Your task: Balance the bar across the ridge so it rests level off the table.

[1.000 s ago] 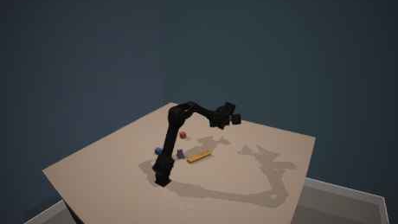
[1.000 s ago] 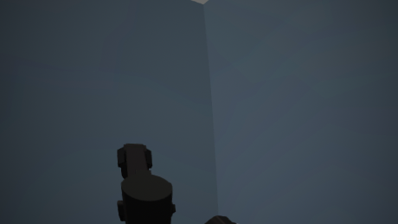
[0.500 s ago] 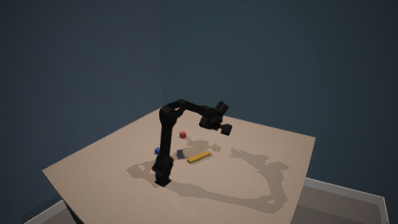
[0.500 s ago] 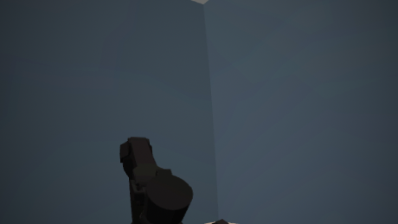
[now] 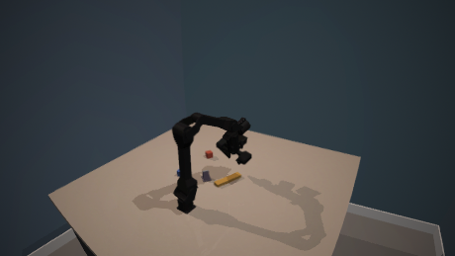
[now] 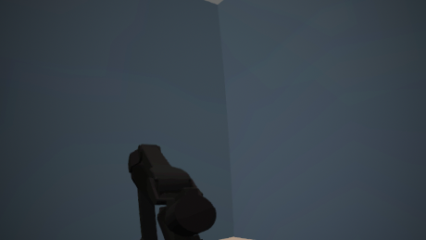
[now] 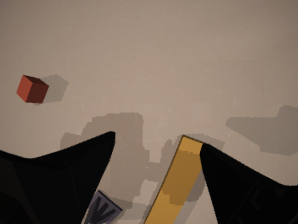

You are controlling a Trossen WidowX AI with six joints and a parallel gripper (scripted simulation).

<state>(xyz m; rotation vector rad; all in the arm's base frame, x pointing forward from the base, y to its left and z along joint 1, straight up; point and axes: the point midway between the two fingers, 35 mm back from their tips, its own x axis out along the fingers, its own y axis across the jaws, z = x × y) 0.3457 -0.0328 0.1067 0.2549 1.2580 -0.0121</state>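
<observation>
Right now my gripper tip is 8 cm past the orange bar, 1 cm to the left of it and 7 cm above it. Also, from my gripper tip: small red cube: 6 cm ahead, 21 cm to the left, 6 cm below; small blue cube: 18 cm behind, 22 cm to the left, 6 cm below.
</observation>
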